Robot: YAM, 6 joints.
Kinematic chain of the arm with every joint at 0, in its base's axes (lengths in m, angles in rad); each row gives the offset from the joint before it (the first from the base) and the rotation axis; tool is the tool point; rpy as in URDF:
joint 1: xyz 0 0 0.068 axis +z
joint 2: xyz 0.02 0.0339 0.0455 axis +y
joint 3: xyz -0.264 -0.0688 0 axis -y
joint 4: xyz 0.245 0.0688 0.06 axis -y
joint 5: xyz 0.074 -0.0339 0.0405 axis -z
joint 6: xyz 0.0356 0 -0.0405 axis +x
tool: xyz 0 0 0 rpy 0 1.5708 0
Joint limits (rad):
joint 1: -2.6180..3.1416
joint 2: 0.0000..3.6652
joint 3: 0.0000..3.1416
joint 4: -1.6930..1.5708
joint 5: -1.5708..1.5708
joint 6: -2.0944..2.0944
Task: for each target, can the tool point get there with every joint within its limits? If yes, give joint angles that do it. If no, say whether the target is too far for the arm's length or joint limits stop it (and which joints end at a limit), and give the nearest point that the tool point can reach.
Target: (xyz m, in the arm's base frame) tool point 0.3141 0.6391 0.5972
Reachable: no: too far | nearest point 0.2351 0.4783 0.4720 | short by 0.219 m
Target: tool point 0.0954 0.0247 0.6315
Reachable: yes | joints 0.1628 1.2220 2.3002 -0.8392 -0.2517 0.7043
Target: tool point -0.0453 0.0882 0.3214
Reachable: yes | joints 1.9113 0.4487 0.7530 -0.6595 -0.3801 -0.6345
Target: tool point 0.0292 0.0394 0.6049
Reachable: yes | joints 1.7107 1.1077 2.2380 -1.0339 1.3141 -1.6252
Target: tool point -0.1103 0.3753 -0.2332
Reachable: yes | joints 1.8584 3.1473 1.6065 0.3421 0.0194 1.1459
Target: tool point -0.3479 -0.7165 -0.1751
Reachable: no: too far | nearest point -0.2650 -0.5457 -0.1045 | short by 0.203 m
